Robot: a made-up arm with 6 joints.
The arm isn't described. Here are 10 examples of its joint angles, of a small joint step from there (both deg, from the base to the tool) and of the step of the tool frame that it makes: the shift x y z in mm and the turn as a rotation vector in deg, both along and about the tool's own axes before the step.
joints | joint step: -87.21 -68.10 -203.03 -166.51 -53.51 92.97 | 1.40 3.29 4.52 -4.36 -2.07 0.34
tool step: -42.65 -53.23 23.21 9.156 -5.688 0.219
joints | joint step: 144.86 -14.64 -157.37 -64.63 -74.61 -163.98 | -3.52 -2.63 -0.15 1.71 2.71 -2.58
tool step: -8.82 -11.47 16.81 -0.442 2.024 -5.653
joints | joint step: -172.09 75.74 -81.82 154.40 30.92 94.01 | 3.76 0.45 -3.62 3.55 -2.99 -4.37
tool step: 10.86 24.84 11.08 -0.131 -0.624 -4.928
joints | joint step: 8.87 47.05 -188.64 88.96 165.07 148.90 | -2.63 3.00 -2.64 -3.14 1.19 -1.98
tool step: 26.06 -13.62 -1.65 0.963 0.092 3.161
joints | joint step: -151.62 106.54 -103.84 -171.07 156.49 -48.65 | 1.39 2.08 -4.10 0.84 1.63 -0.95
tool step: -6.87 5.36 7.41 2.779 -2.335 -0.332
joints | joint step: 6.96 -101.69 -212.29 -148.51 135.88 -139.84 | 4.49 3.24 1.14 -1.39 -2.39 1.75
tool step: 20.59 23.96 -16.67 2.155 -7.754 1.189
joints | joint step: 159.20 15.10 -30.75 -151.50 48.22 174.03 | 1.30 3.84 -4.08 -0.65 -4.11 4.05
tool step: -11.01 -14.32 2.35 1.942 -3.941 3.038
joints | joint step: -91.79 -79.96 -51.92 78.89 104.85 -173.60 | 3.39 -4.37 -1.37 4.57 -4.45 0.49
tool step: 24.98 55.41 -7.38 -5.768 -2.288 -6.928
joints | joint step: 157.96 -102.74 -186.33 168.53 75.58 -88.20 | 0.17 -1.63 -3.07 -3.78 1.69 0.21
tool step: 2.11 -31.87 43.47 6.108 -3.647 -1.898
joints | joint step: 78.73 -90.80 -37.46 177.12 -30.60 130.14 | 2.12 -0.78 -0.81 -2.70 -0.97 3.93
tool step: 3.13 6.40 -6.62 -0.144 0.940 1.975
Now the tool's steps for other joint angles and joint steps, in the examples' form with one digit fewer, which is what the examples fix.
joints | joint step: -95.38 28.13 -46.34 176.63 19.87 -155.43 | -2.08 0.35 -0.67 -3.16 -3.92 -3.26
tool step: -0.7 17.3 -6.7 -1.69 -3.26 -4.60
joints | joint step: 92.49 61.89 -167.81 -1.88 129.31 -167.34 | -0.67 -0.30 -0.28 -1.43 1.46 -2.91
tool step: 3.4 -12.6 -1.1 0.97 0.74 -1.36
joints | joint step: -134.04 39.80 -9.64 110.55 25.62 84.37 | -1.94 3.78 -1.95 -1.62 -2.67 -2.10
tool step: 6.7 -9.6 1.2 2.11 2.12 -1.21
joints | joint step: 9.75 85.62 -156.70 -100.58 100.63 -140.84 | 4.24 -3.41 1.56 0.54 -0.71 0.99
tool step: -20.8 -30.7 -45.2 -2.54 -3.54 3.63
